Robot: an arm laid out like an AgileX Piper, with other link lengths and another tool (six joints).
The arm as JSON. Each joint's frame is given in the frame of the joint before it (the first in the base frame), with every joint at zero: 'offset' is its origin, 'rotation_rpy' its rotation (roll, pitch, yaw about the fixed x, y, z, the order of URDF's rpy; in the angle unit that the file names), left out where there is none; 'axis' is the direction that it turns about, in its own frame. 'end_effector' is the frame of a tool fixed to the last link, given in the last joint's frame.
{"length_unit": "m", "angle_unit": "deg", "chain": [
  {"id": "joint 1", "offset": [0.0, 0.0, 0.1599], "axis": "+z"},
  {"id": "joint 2", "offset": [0.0, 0.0, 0.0], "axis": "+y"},
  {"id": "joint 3", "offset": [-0.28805, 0.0, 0.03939], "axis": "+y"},
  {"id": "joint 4", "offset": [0.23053, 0.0, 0.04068], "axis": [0.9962, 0.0, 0.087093]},
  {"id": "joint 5", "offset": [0.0, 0.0, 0.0], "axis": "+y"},
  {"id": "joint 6", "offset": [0.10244, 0.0, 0.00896], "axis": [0.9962, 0.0, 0.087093]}
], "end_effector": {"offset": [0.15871, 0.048, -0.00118], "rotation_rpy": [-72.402, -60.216, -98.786]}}
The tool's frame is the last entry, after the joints.
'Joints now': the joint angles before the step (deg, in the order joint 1, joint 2, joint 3, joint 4, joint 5, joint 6). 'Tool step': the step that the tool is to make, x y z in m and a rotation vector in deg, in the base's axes. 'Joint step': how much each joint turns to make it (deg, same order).
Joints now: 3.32, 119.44, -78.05, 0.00, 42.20, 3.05
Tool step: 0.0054, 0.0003, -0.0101, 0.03, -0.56, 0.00
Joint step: 0.00, 1.59, 0.01, 0.00, -2.16, 0.00
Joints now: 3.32, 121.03, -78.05, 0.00, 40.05, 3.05
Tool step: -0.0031, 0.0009, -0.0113, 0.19, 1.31, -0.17
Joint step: 0.00, 1.61, -0.01, 0.36, -0.30, -0.05
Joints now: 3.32, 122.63, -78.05, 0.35, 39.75, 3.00
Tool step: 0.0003, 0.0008, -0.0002, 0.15, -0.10, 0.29
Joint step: -0.01, 0.06, -0.01, 0.31, -0.16, -0.51
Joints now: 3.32, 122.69, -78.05, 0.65, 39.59, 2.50
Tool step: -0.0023, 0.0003, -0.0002, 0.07, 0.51, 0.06
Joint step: -0.01, 0.01, -0.02, 0.16, 0.52, -0.17
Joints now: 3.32, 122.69, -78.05, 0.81, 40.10, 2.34
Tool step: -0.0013, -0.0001, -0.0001, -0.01, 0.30, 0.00
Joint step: -0.01, 0.00, -0.02, 0.01, 0.32, -0.01
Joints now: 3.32, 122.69, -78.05, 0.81, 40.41, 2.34
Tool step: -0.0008, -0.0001, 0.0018, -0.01, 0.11, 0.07
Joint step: -0.01, -0.25, -0.06, 0.01, 0.42, -0.08
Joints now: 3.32, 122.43, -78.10, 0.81, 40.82, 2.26
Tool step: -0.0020, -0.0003, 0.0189, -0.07, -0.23, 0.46
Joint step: -0.01, -2.46, -0.74, -0.05, 2.98, -0.42
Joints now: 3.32, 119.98, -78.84, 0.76, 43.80, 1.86
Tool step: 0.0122, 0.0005, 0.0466, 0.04, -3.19, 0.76
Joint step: -0.01, -4.26, -4.51, -0.05, 5.58, -0.70
